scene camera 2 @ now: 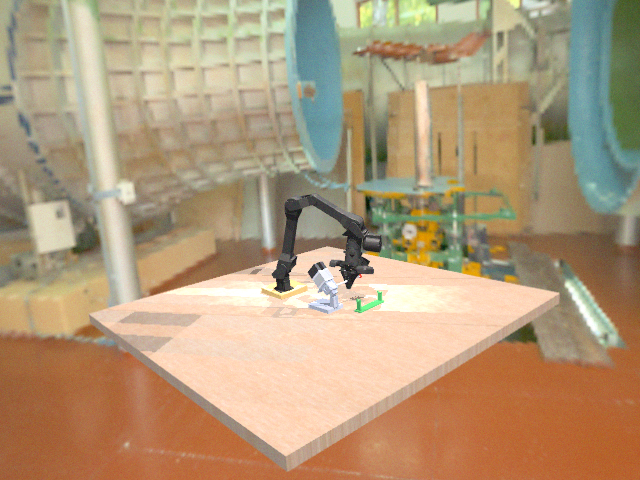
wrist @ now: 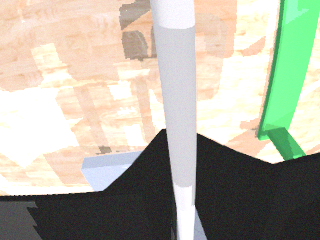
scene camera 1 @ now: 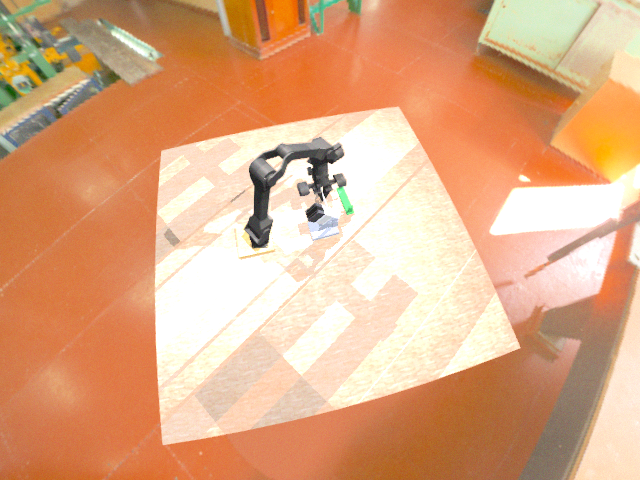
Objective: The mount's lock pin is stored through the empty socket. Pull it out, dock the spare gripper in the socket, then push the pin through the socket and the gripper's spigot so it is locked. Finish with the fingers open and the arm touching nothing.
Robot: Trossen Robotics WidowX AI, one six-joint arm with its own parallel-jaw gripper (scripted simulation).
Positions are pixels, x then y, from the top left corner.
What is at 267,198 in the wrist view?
The gripper.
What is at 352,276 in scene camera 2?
The gripper.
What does the gripper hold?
A lock pin.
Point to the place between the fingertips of the gripper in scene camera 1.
323,200
